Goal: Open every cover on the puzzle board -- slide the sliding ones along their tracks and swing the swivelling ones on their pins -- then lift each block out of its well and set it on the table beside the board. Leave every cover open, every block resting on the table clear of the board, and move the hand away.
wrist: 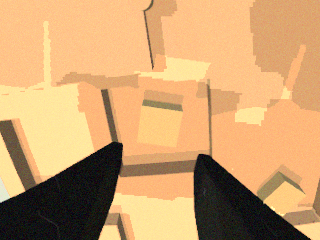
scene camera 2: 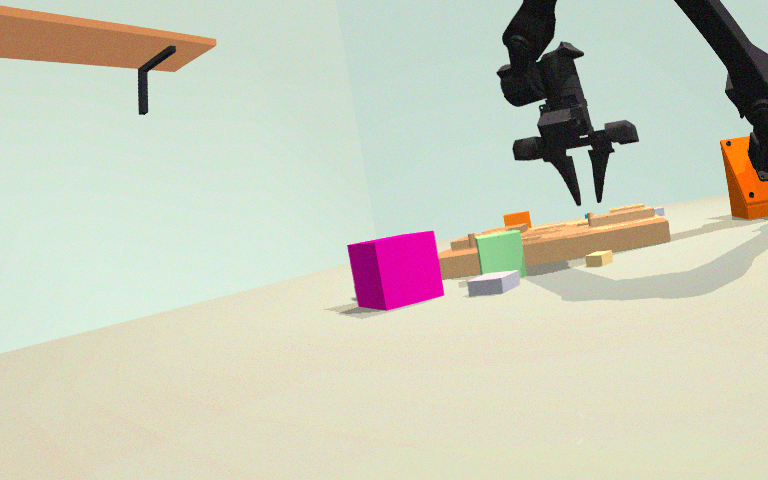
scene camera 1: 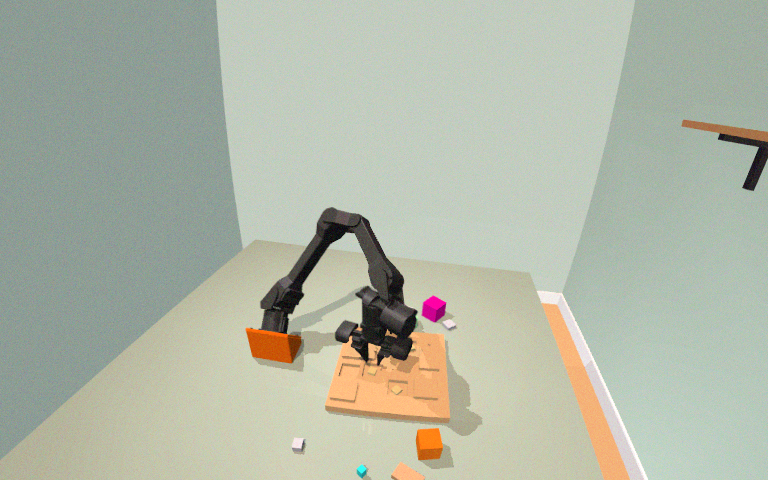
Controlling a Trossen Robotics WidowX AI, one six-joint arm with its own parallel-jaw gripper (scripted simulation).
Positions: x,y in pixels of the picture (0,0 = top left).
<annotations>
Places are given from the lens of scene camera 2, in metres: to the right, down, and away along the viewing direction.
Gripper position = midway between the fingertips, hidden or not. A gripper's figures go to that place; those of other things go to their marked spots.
my gripper (scene camera 2: pixel 589 204): 0.27, -0.05, 0.65
green block (scene camera 2: pixel 503 251): 0.10, 0.01, 0.47
tan puzzle board (scene camera 2: pixel 574 239): 0.19, 0.00, 0.51
The marked spots on the green block and the tan puzzle board are 0.10 m apart.
</annotations>
